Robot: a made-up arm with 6 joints. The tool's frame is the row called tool.
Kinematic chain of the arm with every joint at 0, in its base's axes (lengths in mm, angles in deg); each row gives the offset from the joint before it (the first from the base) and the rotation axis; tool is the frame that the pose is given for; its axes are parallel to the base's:
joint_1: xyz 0 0 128 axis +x
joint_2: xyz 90 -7 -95 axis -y
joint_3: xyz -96 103 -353 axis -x
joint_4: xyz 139 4 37 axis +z
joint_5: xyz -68 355 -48 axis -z
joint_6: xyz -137 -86 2 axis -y
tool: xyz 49 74 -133
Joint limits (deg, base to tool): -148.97..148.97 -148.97..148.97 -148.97..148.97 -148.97..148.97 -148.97..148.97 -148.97..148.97
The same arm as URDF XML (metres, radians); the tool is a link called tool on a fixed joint. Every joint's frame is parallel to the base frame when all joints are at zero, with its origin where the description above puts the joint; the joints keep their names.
<robot name="arm">
  <link name="base_link"/>
  <link name="link1"/>
  <link name="link2"/>
  <link name="link3"/>
  <link name="link4"/>
  <link name="link5"/>
  <link name="link6"/>
  <link name="tool"/>
  <joint name="joint_1" type="revolute">
    <parent link="base_link"/>
    <child link="link1"/>
    <origin xyz="0 0 0.128" rpy="0 0 0"/>
    <axis xyz="1 0 0"/>
    <limit lower="-2.6" upper="2.6"/>
  </joint>
  <joint name="joint_2" type="revolute">
    <parent link="link1"/>
    <child link="link2"/>
    <origin xyz="0.09 -0.007 -0.095" rpy="0 0 0"/>
    <axis xyz="0 -1 0"/>
    <limit lower="-2.6" upper="2.6"/>
  </joint>
  <joint name="joint_3" type="revolute">
    <parent link="link2"/>
    <child link="link3"/>
    <origin xyz="-0.096 0.103 -0.353" rpy="0 0 0"/>
    <axis xyz="-1 0 0"/>
    <limit lower="-2.6" upper="2.6"/>
  </joint>
  <joint name="joint_4" type="revolute">
    <parent link="link3"/>
    <child link="link4"/>
    <origin xyz="0.139 0.004 0.037" rpy="0 0 0"/>
    <axis xyz="0 0 1"/>
    <limit lower="-2.6" upper="2.6"/>
  </joint>
  <joint name="joint_5" type="revolute">
    <parent link="link4"/>
    <child link="link5"/>
    <origin xyz="-0.068 0.355 -0.048" rpy="0 0 0"/>
    <axis xyz="0 0 -1"/>
    <limit lower="-2.6" upper="2.6"/>
  </joint>
  <joint name="joint_6" type="revolute">
    <parent link="link5"/>
    <child link="link6"/>
    <origin xyz="-0.137 -0.086 0.002" rpy="0 0 0"/>
    <axis xyz="0 -1 0"/>
    <limit lower="-2.6" upper="2.6"/>
  </joint>
  <joint name="tool_fixed" type="fixed">
    <parent link="link6"/>
    <child link="tool"/>
    <origin xyz="0.049 0.074 -0.133" rpy="0 0 0"/>
  </joint>
</robot>

